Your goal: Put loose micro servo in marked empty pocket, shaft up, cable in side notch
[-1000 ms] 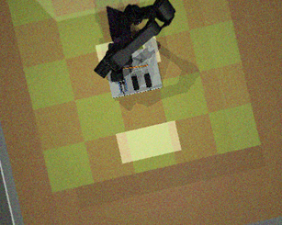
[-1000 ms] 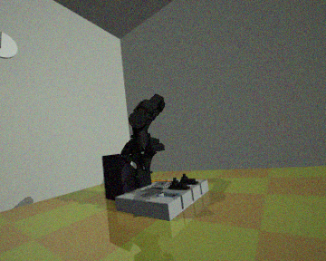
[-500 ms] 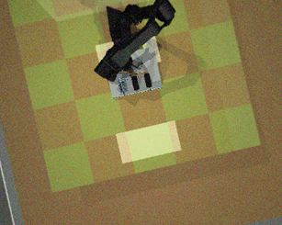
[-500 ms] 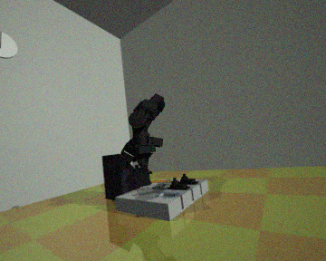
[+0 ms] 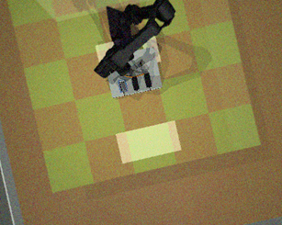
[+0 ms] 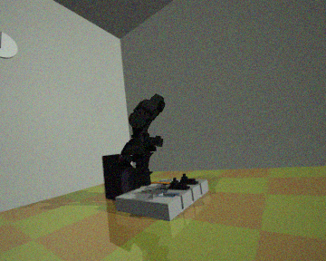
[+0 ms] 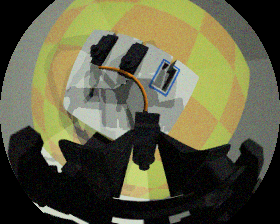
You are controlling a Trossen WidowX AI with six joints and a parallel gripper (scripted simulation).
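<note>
Right now the robot deck is 100 mm below my gripper tip, 70 mm to the left of it and 20 mm behind it.
</note>
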